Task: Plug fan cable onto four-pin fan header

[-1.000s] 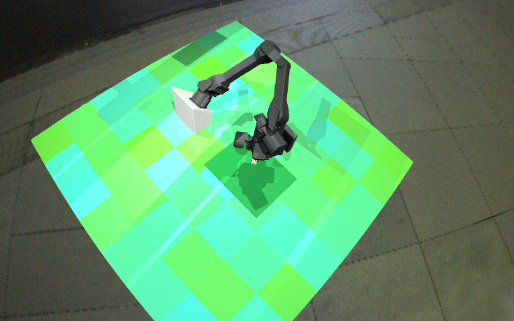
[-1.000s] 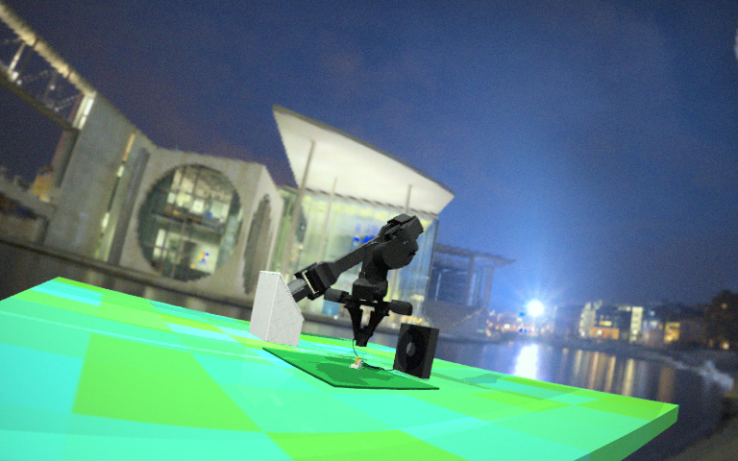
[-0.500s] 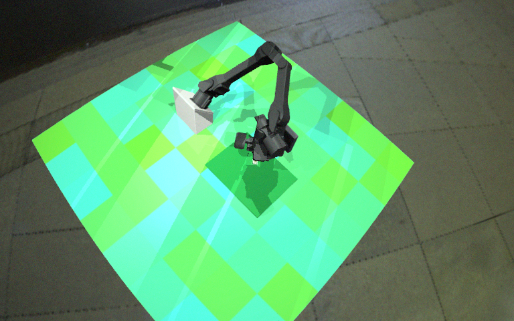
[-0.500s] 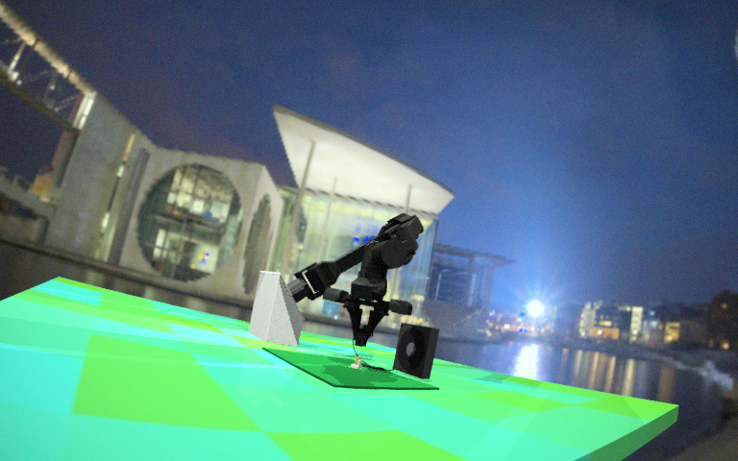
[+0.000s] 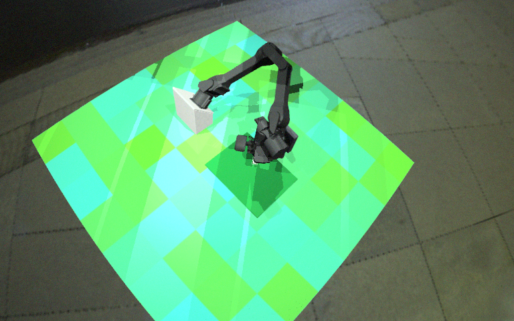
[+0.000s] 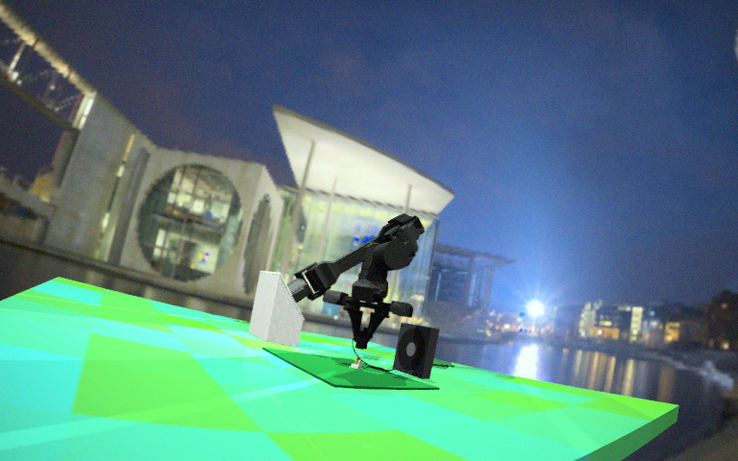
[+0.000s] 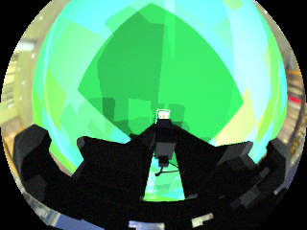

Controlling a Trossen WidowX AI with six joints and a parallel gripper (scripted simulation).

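Now: gripper tip 1 cm short of the dark green board, 4 cm to the left of it and 7 cm above it. From my gripper tip the other things lie so: black fan (1 cm ahead, 15 cm to the left); dark fan plug (1 cm behind, 1 cm to the left, 1 cm above).
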